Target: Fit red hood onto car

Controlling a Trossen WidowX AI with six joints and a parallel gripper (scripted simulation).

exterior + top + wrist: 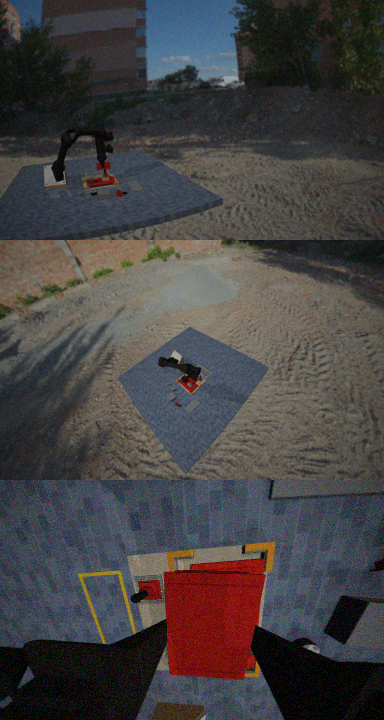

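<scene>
The grey engine block is 90 mm below my gripper tip, 30 mm to the right of it and 10 mm behind it. The rest, counted from my gripper tip: beige jig 100 mm below, 40 mm behind; then red hood 10 mm above.
</scene>
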